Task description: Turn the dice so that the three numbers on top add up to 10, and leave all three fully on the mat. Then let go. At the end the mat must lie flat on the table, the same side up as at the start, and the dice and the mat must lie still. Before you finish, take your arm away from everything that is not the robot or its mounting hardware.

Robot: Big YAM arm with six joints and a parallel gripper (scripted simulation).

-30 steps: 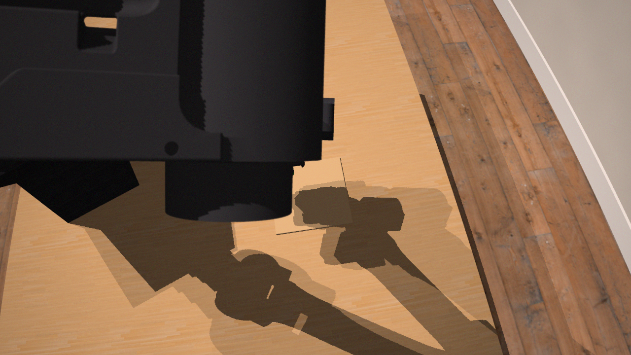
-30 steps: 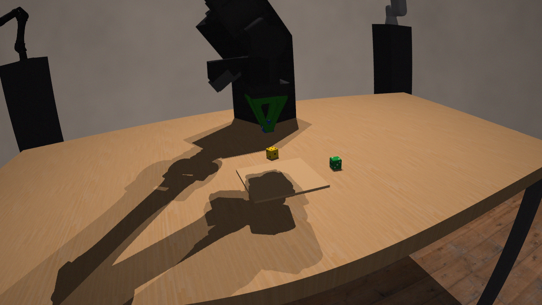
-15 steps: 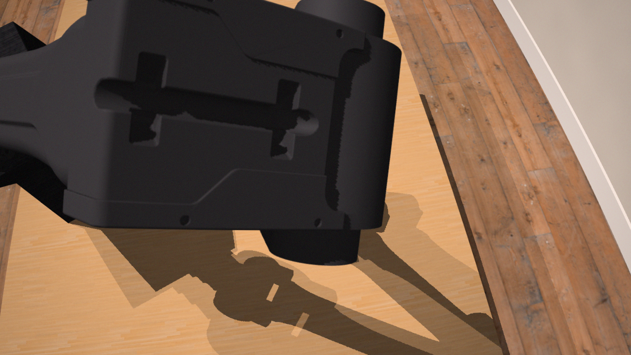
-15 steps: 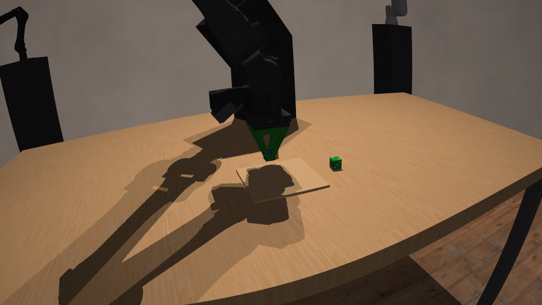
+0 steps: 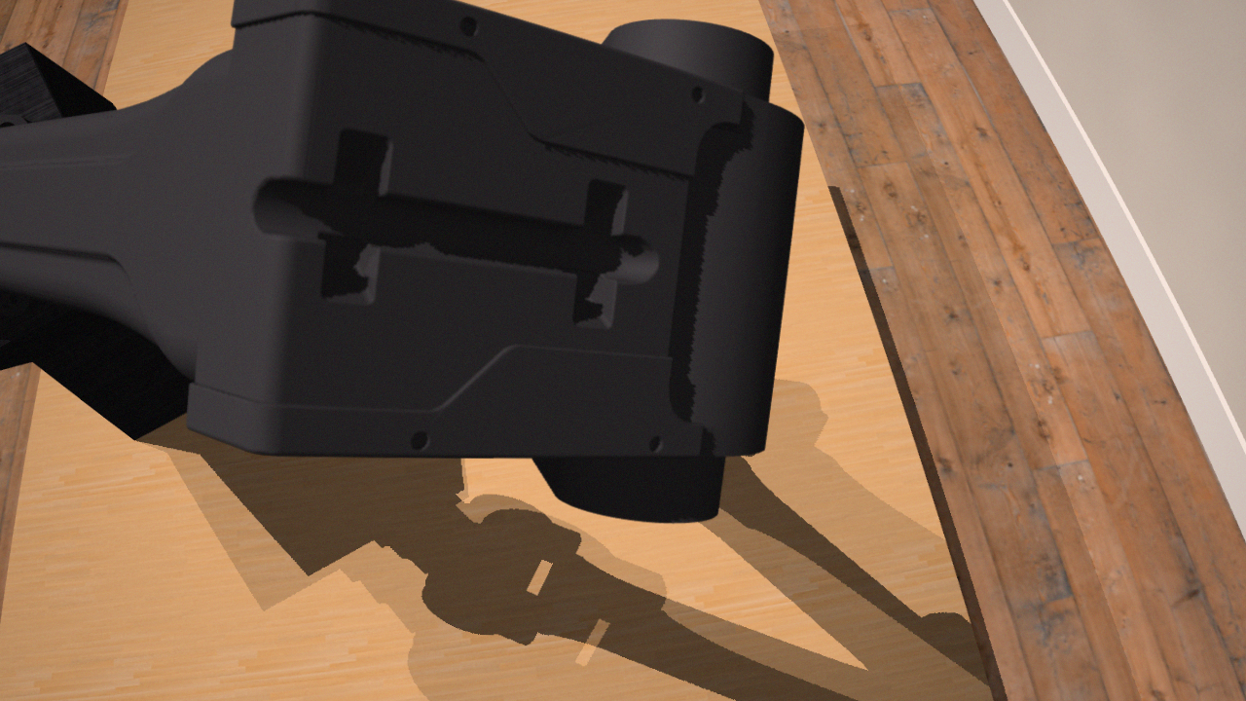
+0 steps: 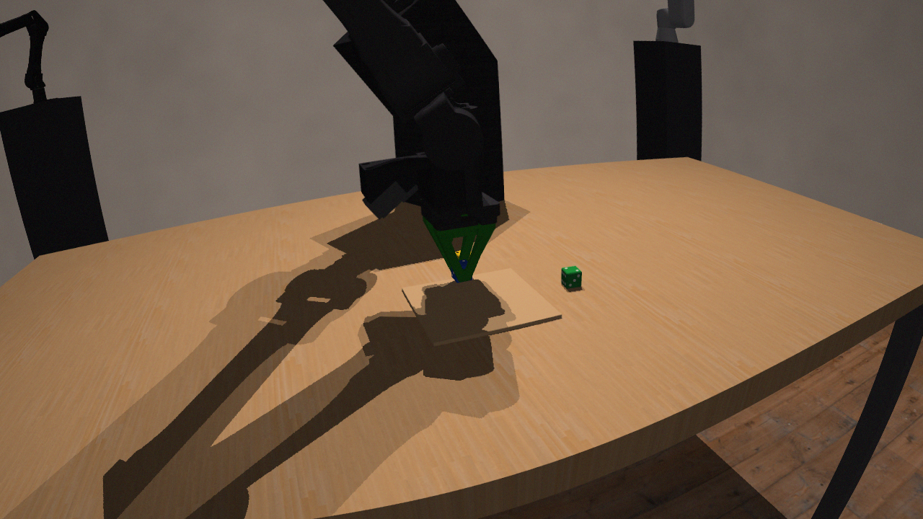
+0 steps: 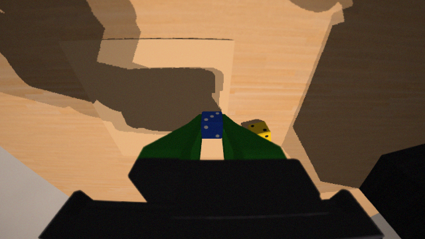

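Right now my hand is right at the blue die. The rest, counted from my hand: green die 60 mm ahead, 120 mm to the left, 10 mm below; then tan mat 50 mm ahead, 20 mm below; then yellow die 50 mm behind, 20 mm to the left, 10 mm below.
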